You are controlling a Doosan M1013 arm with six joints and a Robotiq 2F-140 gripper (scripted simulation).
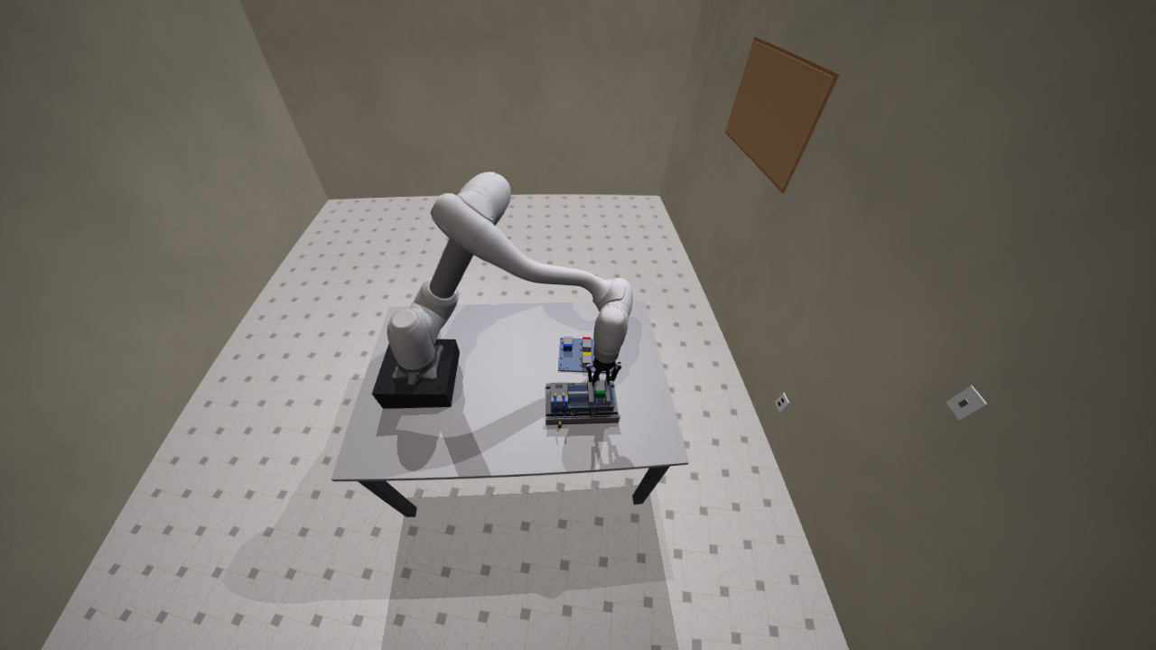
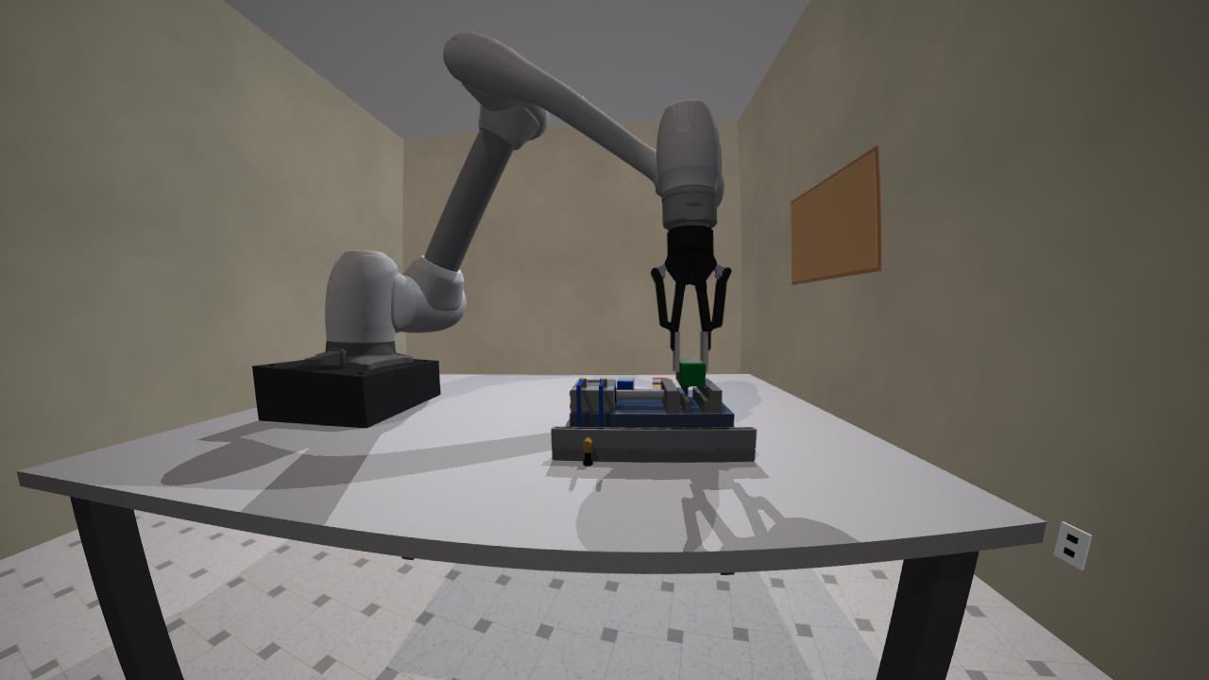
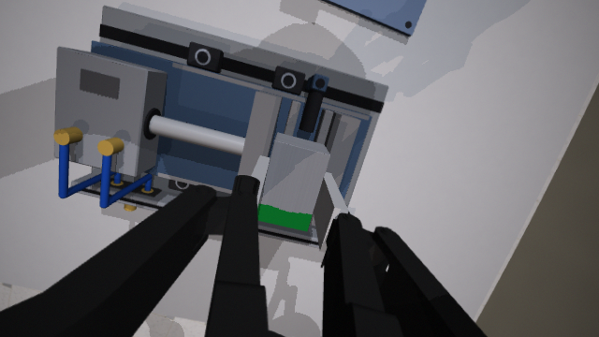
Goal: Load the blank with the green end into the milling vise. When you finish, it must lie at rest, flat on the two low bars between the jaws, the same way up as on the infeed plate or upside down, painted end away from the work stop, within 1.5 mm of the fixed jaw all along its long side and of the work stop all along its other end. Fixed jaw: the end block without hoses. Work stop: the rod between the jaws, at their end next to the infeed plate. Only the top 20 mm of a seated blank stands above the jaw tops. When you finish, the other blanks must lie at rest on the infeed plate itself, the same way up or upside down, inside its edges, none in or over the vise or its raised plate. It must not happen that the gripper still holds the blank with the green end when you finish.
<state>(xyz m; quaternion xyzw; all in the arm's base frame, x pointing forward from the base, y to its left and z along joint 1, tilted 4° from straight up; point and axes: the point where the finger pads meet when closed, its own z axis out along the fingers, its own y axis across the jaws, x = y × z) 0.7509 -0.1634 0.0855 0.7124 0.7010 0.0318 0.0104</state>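
Right now my hand is 30 mm above the green-ended blank. The rest, counted from my hand: moving jaw 70 mm below, 30 mm behind, 10 mm to the left; fixed jaw 70 mm below, 30 mm ahead, 10 mm to the left; black work stop rod 60 mm below, 50 mm to the left.
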